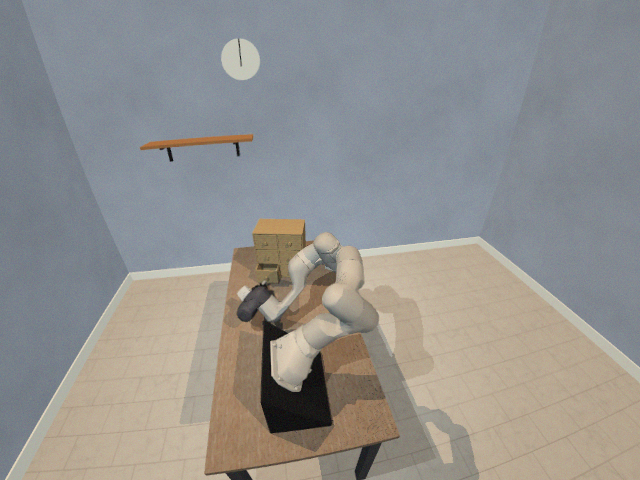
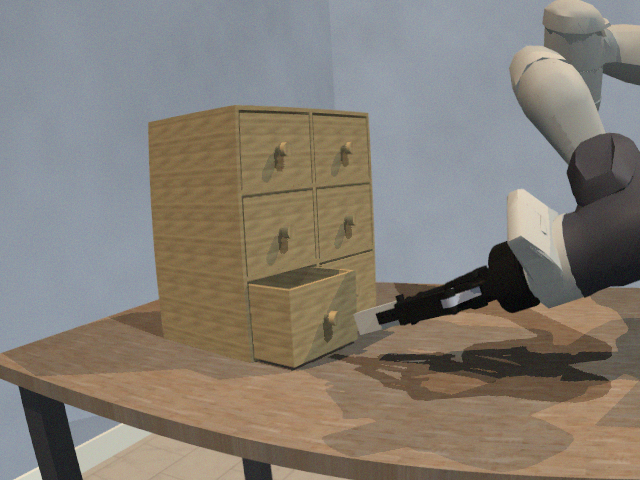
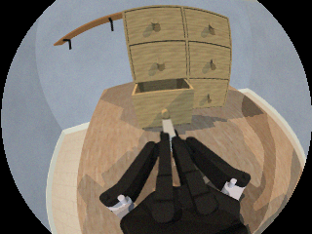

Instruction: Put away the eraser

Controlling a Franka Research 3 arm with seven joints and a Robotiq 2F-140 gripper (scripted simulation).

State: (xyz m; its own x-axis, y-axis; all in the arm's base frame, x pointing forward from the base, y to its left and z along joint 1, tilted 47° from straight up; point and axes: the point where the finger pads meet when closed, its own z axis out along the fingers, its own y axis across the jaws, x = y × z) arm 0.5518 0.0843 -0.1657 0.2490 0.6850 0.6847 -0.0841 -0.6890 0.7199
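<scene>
My hand is 130 mm short of the blue eraser, 50 mm to the left of it and 50 mm above it.
</scene>
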